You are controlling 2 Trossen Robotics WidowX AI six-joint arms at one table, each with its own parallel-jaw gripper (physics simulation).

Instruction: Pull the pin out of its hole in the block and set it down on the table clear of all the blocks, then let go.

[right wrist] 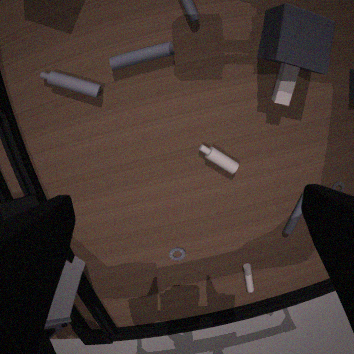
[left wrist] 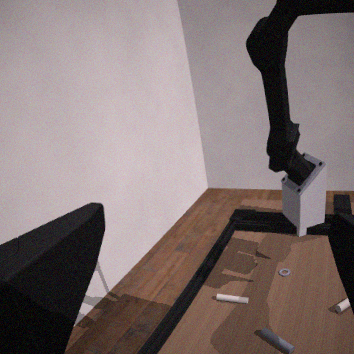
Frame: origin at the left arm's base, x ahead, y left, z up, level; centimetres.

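Seen in the pictures: left gripper, fingertip midpoint: [left wrist: 223, 222]; right gripper, fingertip midpoint: [right wrist: 189, 203]; right arm's base, link origin: [left wrist: 301, 171].
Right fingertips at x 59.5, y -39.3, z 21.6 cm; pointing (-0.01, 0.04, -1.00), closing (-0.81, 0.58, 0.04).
A point is followed by its place in that frame.
In the right wrist view, a dark grey block [right wrist: 297, 40] @(y -36.8, x 45.2, z 2.0 cm) stands at the upper right, with a light square-sided pin [right wrist: 284, 91] @(y -32.1, x 48.7, z -0.9 cm) sticking out from its lower side. The hole itself is hidden. My right gripper [right wrist: 189, 203] @(y -39.3, x 59.5, z 21.6 cm) is open and empty, with its fingers wide apart above the table; the block and pin lie beyond the fingertips, towards the upper right. My left gripper [left wrist: 223, 222] @(y -6.8, x 35.0, z 31.8 cm) is open and empty, facing the wall and the table's far part. The block and pin do not show in the left wrist view.
A white stepped peg [right wrist: 221, 160] @(y -29.2, x 59.4, z -2.4 cm), a grey stepped peg [right wrist: 74, 84] @(y -47.2, x 66.8, z -2.4 cm), a grey cylinder [right wrist: 140, 56] @(y -44.6, x 59.2, z -2.4 cm), a ring [right wrist: 172, 254] @(y -20.7, x 73.6, z -3.9 cm) [left wrist: 281, 273] @(y -19.7, x 72.4, z -3.7 cm) and a small white rod [right wrist: 249, 278] @(y -9.0, x 67.1, z -2.8 cm) lie on the table. A black frame [left wrist: 192, 285] @(y -1.3, x 71.3, z -2.1 cm) edges it. A light grey box [left wrist: 305, 202] @(y -29.5, x 85.6, z 5.0 cm) stands at the far edge.
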